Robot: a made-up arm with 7 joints. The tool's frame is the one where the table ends. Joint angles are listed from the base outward.
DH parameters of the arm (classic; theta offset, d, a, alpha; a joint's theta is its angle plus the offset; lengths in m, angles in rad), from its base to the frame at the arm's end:
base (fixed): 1.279 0 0.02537 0
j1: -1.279 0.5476 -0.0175 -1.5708
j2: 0 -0.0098 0.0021 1.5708
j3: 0 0.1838 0.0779 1.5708
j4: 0 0.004 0.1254 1.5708
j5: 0 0.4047 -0.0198 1.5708
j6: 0 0.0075 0.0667 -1.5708
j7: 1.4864 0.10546 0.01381 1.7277
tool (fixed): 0.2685 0.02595 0 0
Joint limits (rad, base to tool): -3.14..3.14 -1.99..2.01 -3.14..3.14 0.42..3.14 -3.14..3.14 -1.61..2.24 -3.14..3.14
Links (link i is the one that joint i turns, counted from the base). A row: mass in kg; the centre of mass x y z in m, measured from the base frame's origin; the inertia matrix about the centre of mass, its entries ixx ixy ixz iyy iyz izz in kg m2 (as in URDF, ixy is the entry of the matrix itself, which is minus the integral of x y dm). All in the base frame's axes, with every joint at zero. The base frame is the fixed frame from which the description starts. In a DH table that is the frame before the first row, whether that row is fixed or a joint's. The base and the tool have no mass.
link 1: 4.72; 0.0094 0.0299 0.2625; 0.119 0 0.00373 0.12 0 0.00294
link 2: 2.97; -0.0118 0.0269 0.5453; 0.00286 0 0 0.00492 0 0.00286
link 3: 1.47; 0.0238 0.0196 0.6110; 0.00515 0 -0.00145 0.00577 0 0.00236
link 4: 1.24; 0.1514 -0.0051 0.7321; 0.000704 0.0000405 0 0.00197 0 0.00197
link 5: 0.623; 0.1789 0.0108 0.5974; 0.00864 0 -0.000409 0.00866 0 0.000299
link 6: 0.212; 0.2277 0.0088 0.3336; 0.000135 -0.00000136 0 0.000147 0 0.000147
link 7: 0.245; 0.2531 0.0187 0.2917; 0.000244 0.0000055 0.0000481 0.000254 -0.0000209 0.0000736
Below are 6 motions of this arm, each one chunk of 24 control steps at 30 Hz.
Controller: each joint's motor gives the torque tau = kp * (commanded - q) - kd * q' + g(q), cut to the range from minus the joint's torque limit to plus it. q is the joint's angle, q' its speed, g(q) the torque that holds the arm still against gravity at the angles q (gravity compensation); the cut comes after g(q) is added. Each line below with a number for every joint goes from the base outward.
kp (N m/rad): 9.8 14 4.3 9.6 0.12 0.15 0.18
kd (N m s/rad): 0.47 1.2 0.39 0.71 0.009 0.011 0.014
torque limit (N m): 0.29 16 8.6 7.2 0.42 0.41 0.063
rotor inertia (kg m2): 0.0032 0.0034 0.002 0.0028 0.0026 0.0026 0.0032
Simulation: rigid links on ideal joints. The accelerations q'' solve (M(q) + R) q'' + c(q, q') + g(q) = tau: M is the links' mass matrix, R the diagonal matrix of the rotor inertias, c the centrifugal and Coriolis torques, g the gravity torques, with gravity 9.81 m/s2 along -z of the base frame. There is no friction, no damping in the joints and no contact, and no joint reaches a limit. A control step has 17 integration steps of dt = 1/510 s. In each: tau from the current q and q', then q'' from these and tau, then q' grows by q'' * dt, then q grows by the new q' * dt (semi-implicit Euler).
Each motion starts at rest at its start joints. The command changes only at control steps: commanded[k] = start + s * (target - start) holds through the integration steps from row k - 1 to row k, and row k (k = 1, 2, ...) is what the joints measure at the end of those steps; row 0 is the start. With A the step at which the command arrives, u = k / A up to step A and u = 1 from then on. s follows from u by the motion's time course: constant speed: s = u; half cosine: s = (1 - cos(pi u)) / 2; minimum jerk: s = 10 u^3 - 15 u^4 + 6 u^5; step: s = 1 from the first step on.
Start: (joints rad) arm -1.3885 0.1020 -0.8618 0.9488 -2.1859 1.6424 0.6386
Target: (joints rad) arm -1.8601 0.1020 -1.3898 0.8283 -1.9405 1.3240 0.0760
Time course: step
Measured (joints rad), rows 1 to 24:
1: -1.3212 0.0985 -0.9340 0.9362 -2.1995 1.6311 0.6258
2: -1.2097 0.0939 -1.0550 0.9147 -2.2214 1.6079 0.5875
3: -1.1138 0.0917 -1.1618 0.8944 -2.2391 1.5794 0.5266
4: -1.0492 0.0922 -1.2374 0.8775 -2.2487 1.5468 0.4491
5: -1.0134 0.0946 -1.2843 0.8639 -2.2492 1.5100 0.3613
6: -0.9989 0.0983 -1.3101 0.8528 -2.2409 1.4687 0.2695
7: -0.9985 0.1023 -1.3227 0.8436 -2.2243 1.4234 0.1794
8: -1.0068 0.1063 -1.3277 0.8360 -2.2003 1.3750 0.0956
9: -1.0203 0.1098 -1.3287 0.8294 -2.1698 1.3249 0.0220
10: -1.0369 0.1126 -1.3280 0.8238 -2.1339 1.2747 -0.0387
11: -1.0558 0.1146 -1.3266 0.8190 -2.0939 1.2259 -0.0850
12: -1.0762 0.1158 -1.3251 0.8151 -2.0514 1.1798 -0.1163
13: -1.0981 0.1163 -1.3237 0.8121 -2.0079 1.1376 -0.1328
14: -1.1212 0.1161 -1.3226 0.8100 -1.9650 1.1005 -0.1356
15: -1.1453 0.1154 -1.3217 0.8089 -1.9242 1.0691 -0.1264
16: -1.1706 0.1144 -1.3211 0.8089 -1.8870 1.0442 -0.1073
17: -1.1967 0.1131 -1.3209 0.8099 -1.8545 1.0262 -0.0806
18: -1.2237 0.1117 -1.3210 0.8119 -1.8276 1.0152 -0.0487
19: -1.2516 0.1102 -1.3213 0.8147 -1.8071 1.0113 -0.0140
20: -1.2803 0.1088 -1.3220 0.8181 -1.7932 1.0143 0.0212
21: -1.3099 0.1075 -1.3229 0.8220 -1.7861 1.0238 0.0551
22: -1.3404 0.1064 -1.3239 0.8260 -1.7859 1.0391 0.0860
23: -1.3719 0.1055 -1.3250 0.8300 -1.7920 1.0595 0.1127
24: -1.4046 0.1049 -1.3261 0.8337 -1.8043 1.0842 0.1342

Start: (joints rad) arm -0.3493 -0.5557 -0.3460 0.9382 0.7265 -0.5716 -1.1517
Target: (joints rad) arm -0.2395 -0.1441 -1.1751 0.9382 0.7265 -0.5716 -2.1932
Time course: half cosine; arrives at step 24
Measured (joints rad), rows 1 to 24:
1: -0.3492 -0.5556 -0.3461 0.9384 0.7265 -0.5718 -1.1519
2: -0.3486 -0.5550 -0.3469 0.9391 0.7262 -0.5726 -1.1527
3: -0.3470 -0.5535 -0.3489 0.9408 0.7253 -0.5748 -1.1551
4: -0.3441 -0.5506 -0.3529 0.9439 0.7231 -0.5792 -1.1604
5: -0.3396 -0.5458 -0.3597 0.9482 0.7189 -0.5863 -1.1697
6: -0.3336 -0.5389 -0.3698 0.9536 0.7118 -0.5964 -1.1844
7: -0.3261 -0.5295 -0.3839 0.9598 0.7011 -0.6098 -1.2057
8: -0.3174 -0.5175 -0.4024 0.9662 0.6862 -0.6263 -1.2346
9: -0.3078 -0.5026 -0.4257 0.9725 0.6670 -0.6454 -1.2716
10: -0.2976 -0.4846 -0.4542 0.9781 0.6437 -0.6661 -1.3171
11: -0.2869 -0.4637 -0.4880 0.9827 0.6168 -0.6871 -1.3709
12: -0.2759 -0.4397 -0.5271 0.9858 0.5873 -0.7066 -1.4325
13: -0.2644 -0.4128 -0.5717 0.9870 0.5568 -0.7226 -1.5010
14: -0.2516 -0.3835 -0.6218 0.9862 0.5268 -0.7329 -1.5754
15: -0.2366 -0.3522 -0.6776 0.9830 0.4994 -0.7353 -1.6543
16: -0.2195 -0.3196 -0.7381 0.9772 0.4761 -0.7276 -1.7360
17: -0.2007 -0.2864 -0.8020 0.9685 0.4584 -0.7082 -1.8192
18: -0.1816 -0.2533 -0.8669 0.9571 0.4477 -0.6760 -1.9022
19: -0.1642 -0.2212 -0.9297 0.9431 0.4450 -0.6305 -1.9835
20: -0.1505 -0.1911 -0.9874 0.9274 0.4511 -0.5724 -2.0614
21: -0.1426 -0.1638 -1.0371 0.9113 0.4666 -0.5034 -2.1345
22: -0.1418 -0.1404 -1.0769 0.8961 0.4917 -0.4263 -2.2011
23: -0.1487 -0.1216 -1.1062 0.8834 0.5261 -0.3444 -2.2598
24: -0.1632 -0.1078 -1.1254 0.8740 0.5689 -0.2615 -2.3089

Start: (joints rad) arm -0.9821 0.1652 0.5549 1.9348 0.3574 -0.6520 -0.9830
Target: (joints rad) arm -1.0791 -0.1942 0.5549 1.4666 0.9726 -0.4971 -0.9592
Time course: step
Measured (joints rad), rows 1 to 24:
1: -1.0111 0.1124 0.5505 1.8451 0.3581 -0.6337 -0.9771
2: -1.0546 0.0245 0.5445 1.7011 0.3675 -0.5901 -0.9689
3: -1.0838 -0.0521 0.5384 1.5824 0.3953 -0.5367 -0.9642
4: -1.1005 -0.1062 0.5370 1.5047 0.4460 -0.4857 -0.9633
5: -1.1060 -0.1404 0.5377 1.4620 0.5191 -0.4416 -0.9651
6: -1.1027 -0.1604 0.5386 1.4437 0.6104 -0.4048 -0.9679
7: -1.0960 -0.1719 0.5411 1.4406 0.7132 -0.3750 -0.9706
8: -1.0889 -0.1791 0.5451 1.4453 0.8204 -0.3519 -0.9724
9: -1.0826 -0.1847 0.5502 1.4529 0.9258 -0.3357 -0.9732
10: -1.0778 -0.1901 0.5556 1.4606 1.0241 -0.3265 -0.9727
11: -1.0742 -0.1955 0.5610 1.4673 1.1116 -0.3248 -0.9713
12: -1.0717 -0.2008 0.5660 1.4725 1.1856 -0.3304 -0.9691
13: -1.0698 -0.2057 0.5705 1.4762 1.2447 -0.3430 -0.9664
14: -1.0685 -0.2098 0.5744 1.4787 1.2880 -0.3621 -0.9635
15: -1.0676 -0.2129 0.5776 1.4803 1.3153 -0.3867 -0.9604
16: -1.0670 -0.2150 0.5801 1.4809 1.3273 -0.4155 -0.9575
17: -1.0667 -0.2160 0.5820 1.4809 1.3248 -0.4474 -0.9548
18: -1.0667 -0.2160 0.5832 1.4804 1.3094 -0.4809 -0.9525
19: -1.0671 -0.2153 0.5836 1.4794 1.2826 -0.5145 -0.9506
20: -1.0677 -0.2138 0.5834 1.4780 1.2465 -0.5470 -0.9491
21: -1.0686 -0.2119 0.5824 1.4765 1.2031 -0.5771 -0.9482
22: -1.0697 -0.2096 0.5809 1.4749 1.1546 -0.6036 -0.9479
23: -1.0709 -0.2072 0.5787 1.4733 1.1029 -0.6256 -0.9480
24: -1.0723 -0.2046 0.5762 1.4717 1.0503 -0.6425 -0.9486

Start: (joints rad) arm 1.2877 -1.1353 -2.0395 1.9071 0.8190 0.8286 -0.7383
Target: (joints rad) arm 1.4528 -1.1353 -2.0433 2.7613 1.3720 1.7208 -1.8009
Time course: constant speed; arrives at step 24
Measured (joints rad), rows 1 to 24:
1: 1.2903 -1.1363 -2.0411 1.9123 0.8198 0.8328 -0.7395
2: 1.2970 -1.1391 -2.0451 1.9263 0.8223 0.8445 -0.7440
3: 1.3071 -1.1431 -2.0509 1.9481 0.8271 0.8638 -0.7534
4: 1.3191 -1.1479 -2.0572 1.9752 0.8345 0.8893 -0.7689
5: 1.3315 -1.1527 -2.0632 2.0053 0.8446 0.9200 -0.7911
6: 1.3434 -1.1571 -2.0682 2.0369 0.8572 0.9548 -0.8204
7: 1.3545 -1.1610 -2.0719 2.0694 0.8722 0.9934 -0.8566
8: 1.3646 -1.1640 -2.0744 2.1026 0.8893 1.0352 -0.8991
9: 1.3739 -1.1662 -2.0757 2.1365 0.9079 1.0796 -0.9472
10: 1.3825 -1.1675 -2.0758 2.1711 0.9278 1.1259 -0.9999
11: 1.3902 -1.1678 -2.0749 2.2063 0.9486 1.1733 -1.0562
12: 1.3973 -1.1672 -2.0730 2.2421 0.9700 1.2210 -1.1149
13: 1.4037 -1.1658 -2.0701 2.2784 0.9919 1.2684 -1.1750
14: 1.4095 -1.1635 -2.0664 2.3151 1.0142 1.3151 -1.2354
15: 1.4148 -1.1605 -2.0620 2.3524 1.0371 1.3608 -1.2952
16: 1.4196 -1.1568 -2.0574 2.3901 1.0609 1.4052 -1.3537
17: 1.4242 -1.1526 -2.0528 2.4283 1.0861 1.4482 -1.4103
18: 1.4285 -1.1480 -2.0485 2.4669 1.1129 1.4897 -1.4646
19: 1.4327 -1.1432 -2.0444 2.5058 1.1419 1.5297 -1.5163
20: 1.4367 -1.1383 -2.0409 2.5448 1.1733 1.5681 -1.5655
21: 1.4407 -1.1336 -2.0379 2.5838 1.2075 1.6051 -1.6120
22: 1.4445 -1.1291 -2.0355 2.6227 1.2445 1.6410 -1.6563
23: 1.4484 -1.1251 -2.0338 2.6615 1.2843 1.6759 -1.6985
24: 1.4522 -1.1216 -2.0328 2.7000 1.3265 1.7101 -1.7390

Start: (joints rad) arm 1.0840 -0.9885 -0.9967 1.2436 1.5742 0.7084 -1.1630
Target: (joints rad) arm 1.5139 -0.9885 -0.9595 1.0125 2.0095 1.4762 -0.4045
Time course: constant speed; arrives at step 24
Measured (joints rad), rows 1 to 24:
1: 1.0845 -0.9889 -0.9966 1.2435 1.5744 0.7081 -1.1621
2: 1.0863 -0.9901 -0.9964 1.2430 1.5752 0.7076 -1.1587
3: 1.0891 -0.9922 -0.9961 1.2414 1.5770 0.7081 -1.1517
4: 1.0923 -0.9948 -0.9957 1.2380 1.5801 0.7112 -1.1402
5: 1.0955 -0.9975 -0.9954 1.2326 1.5851 0.7184 -1.1238
6: 1.0987 -0.9999 -0.9954 1.2255 1.5922 0.7304 -1.1023
7: 1.1019 -1.0018 -0.9958 1.2169 1.6021 0.7476 -1.0757
8: 1.1054 -1.0030 -0.9968 1.2073 1.6148 0.7701 -1.0444
9: 1.1092 -1.0035 -0.9981 1.1969 1.6307 0.7975 -1.0091
10: 1.1137 -1.0035 -0.9998 1.1861 1.6498 0.8292 -0.9702
11: 1.1190 -1.0030 -1.0016 1.1749 1.6718 0.8642 -0.9288
12: 1.1255 -1.0023 -1.0036 1.1637 1.6967 0.9018 -0.8855
13: 1.1331 -1.0014 -1.0055 1.1525 1.7241 0.9411 -0.8413
14: 1.1423 -1.0006 -1.0072 1.1415 1.7534 0.9811 -0.7970
15: 1.1529 -1.0000 -1.0087 1.1307 1.7844 1.0213 -0.7532
16: 1.1651 -0.9995 -1.0098 1.1202 1.8163 1.0610 -0.7107
17: 1.1790 -0.9992 -1.0106 1.1100 1.8489 1.0999 -0.6698
18: 1.1946 -0.9992 -1.0111 1.1001 1.8816 1.1379 -0.6310
19: 1.2117 -0.9994 -1.0111 1.0906 1.9142 1.1750 -0.5944
20: 1.2304 -0.9996 -1.0108 1.0812 1.9462 1.2113 -0.5601
21: 1.2507 -1.0000 -1.0103 1.0720 1.9774 1.2471 -0.5279
22: 1.2724 -1.0005 -1.0095 1.0630 2.0077 1.2826 -0.4976
23: 1.2955 -1.0010 -1.0085 1.0540 2.0371 1.3181 -0.4690
24: 1.3201 -1.0014 -1.0073 1.0450 2.0654 1.3538 -0.4417

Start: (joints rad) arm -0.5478 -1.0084 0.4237 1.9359 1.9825 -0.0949 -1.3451
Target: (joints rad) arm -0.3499 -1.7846 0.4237 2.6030 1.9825 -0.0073 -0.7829
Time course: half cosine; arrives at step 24
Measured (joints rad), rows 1 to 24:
1: -0.5478 -1.0084 0.4237 1.9360 1.9827 -0.0948 -1.3450
2: -0.5479 -1.0087 0.4235 1.9364 1.9838 -0.0942 -1.3445
3: -0.5482 -1.0096 0.4231 1.9375 1.9871 -0.0926 -1.3430
4: -0.5486 -1.0116 0.4222 1.9398 1.9939 -0.0891 -1.3396
5: -0.5490 -1.0153 0.4207 1.9438 2.0057 -0.0829 -1.3336
6: -0.5493 -1.0215 0.4185 1.9501 2.0241 -0.0733 -1.3240
7: -0.5500 -1.0306 0.4153 1.9595 2.0504 -0.0598 -1.3100
8: -0.5518 -1.0434 0.4106 1.9729 2.0856 -0.0419 -1.2910
9: -0.5549 -1.0606 0.4039 1.9905 2.1297 -0.0198 -1.2662
10: -0.5595 -1.0827 0.3953 2.0124 2.1817 0.0062 -1.2355
11: -0.5650 -1.1100 0.3849 2.0387 2.2393 0.0354 -1.1986
12: -0.5709 -1.1426 0.3736 2.0691 2.2994 0.0672 -1.1561
13: -0.5763 -1.1805 0.3626 2.1034 2.3578 0.1011 -1.1084
14: -0.5803 -1.2235 0.3533 2.1411 2.4102 0.1373 -1.0568
15: -0.5821 -1.2712 0.3474 2.1818 2.4528 0.1764 -1.0026
16: -0.5814 -1.3234 0.3462 2.2252 2.4824 0.2202 -0.9476
17: -0.5784 -1.3794 0.3502 2.2706 2.4974 0.2704 -0.8935
18: -0.5735 -1.4386 0.3591 2.3176 2.4975 0.3290 -0.8418
19: -0.5672 -1.5001 0.3715 2.3655 2.4832 0.3977 -0.7942
20: -0.5602 -1.5629 0.3858 2.4138 2.4554 0.4774 -0.7520
21: -0.5525 -1.6259 0.4002 2.4618 2.4148 0.5679 -0.7165
22: -0.5443 -1.6877 0.4137 2.5089 2.3624 0.6681 -0.6886
23: -0.5351 -1.7470 0.4258 2.5545 2.2993 0.7759 -0.6692
24: -0.5244 -1.8027 0.4369 2.5979 2.2280 0.8885 -0.6592

